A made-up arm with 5 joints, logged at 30 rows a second.
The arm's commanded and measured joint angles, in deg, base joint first. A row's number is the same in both.
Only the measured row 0 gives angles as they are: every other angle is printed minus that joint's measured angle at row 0.
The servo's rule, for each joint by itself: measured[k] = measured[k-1] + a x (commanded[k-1-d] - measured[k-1]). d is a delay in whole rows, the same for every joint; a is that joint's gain. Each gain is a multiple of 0.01, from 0.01 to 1. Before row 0 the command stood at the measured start. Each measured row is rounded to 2 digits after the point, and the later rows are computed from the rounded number. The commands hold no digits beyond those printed.
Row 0, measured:
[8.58 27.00 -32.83 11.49 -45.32]
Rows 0 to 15, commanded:
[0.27 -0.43 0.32 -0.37 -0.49]
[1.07 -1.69 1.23 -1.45 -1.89]
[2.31 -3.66 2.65 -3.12 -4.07]
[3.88 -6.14 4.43 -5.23 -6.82]
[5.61 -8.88 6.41 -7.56 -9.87]
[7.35 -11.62 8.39 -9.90 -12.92]
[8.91 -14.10 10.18 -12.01 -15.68]
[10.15 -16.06 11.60 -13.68 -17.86]
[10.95 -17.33 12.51 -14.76 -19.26]
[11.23 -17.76 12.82 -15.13 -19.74]
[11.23 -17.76 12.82 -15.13 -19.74]
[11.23 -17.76 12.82 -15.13 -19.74]
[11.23 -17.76 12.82 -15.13 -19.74]
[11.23 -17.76 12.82 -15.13 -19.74]
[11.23 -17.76 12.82 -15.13 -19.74]
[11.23 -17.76 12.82 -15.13 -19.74]
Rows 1 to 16, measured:
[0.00 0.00 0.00 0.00 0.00]
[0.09 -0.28 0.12 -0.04 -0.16]
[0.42 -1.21 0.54 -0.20 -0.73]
[1.06 -2.83 1.34 -0.52 -1.83]
[2.02 -5.01 2.51 -1.04 -3.48]
[3.24 -7.56 3.99 -1.76 -5.59]
[4.64 -10.24 5.66 -2.66 -8.01]
[6.09 -12.79 7.38 -3.69 -10.54]
[7.47 -14.95 8.98 -4.79 -12.96]
[8.65 -16.52 10.32 -5.89 -15.04]
[9.53 -17.34 11.27 -6.91 -16.59]
[10.11 -17.62 11.86 -7.81 -17.63]
[10.49 -17.71 12.22 -8.62 -18.33]
[10.74 -17.74 12.45 -9.34 -18.80]
[10.91 -17.75 12.59 -9.98 -19.11]
[11.02 -17.76 12.68 -10.55 -19.32]
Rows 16 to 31, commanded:
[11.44 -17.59 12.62 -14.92 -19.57]
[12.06 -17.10 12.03 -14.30 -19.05]
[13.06 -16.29 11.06 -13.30 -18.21]
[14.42 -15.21 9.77 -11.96 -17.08]
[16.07 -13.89 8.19 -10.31 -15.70]
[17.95 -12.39 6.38 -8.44 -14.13]
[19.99 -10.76 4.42 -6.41 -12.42]
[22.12 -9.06 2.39 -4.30 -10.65]
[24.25 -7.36 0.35 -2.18 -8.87]
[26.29 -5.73 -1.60 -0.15 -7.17]
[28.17 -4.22 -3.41 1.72 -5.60]
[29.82 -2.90 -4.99 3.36 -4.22]
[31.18 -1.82 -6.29 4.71 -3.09]
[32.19 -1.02 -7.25 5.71 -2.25]
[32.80 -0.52 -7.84 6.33 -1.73]
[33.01 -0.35 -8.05 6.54 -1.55]
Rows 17 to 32, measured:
[11.09 -17.76 12.73 -11.05 -19.46]
[11.21 -17.65 12.69 -11.48 -19.50]
[11.50 -17.29 12.44 -11.79 -19.35]
[12.03 -16.63 11.92 -11.96 -18.97]
[12.84 -15.69 11.10 -11.96 -18.35]
[13.94 -14.50 9.99 -11.78 -17.48]
[15.30 -13.11 8.62 -11.41 -16.37]
[16.89 -11.56 7.02 -10.86 -15.07]
[18.67 -9.91 5.26 -10.14 -13.61]
[20.57 -8.23 3.39 -9.26 -12.05]
[22.51 -6.58 1.49 -8.26 -10.44]
[24.43 -5.02 -0.37 -7.16 -8.84]
[26.26 -3.62 -2.13 -6.00 -7.32]
[27.93 -2.43 -3.71 -4.82 -5.92]
[29.38 -1.50 -5.06 -3.66 -4.71]
[30.54 -0.85 -6.12 -2.56 -3.73]

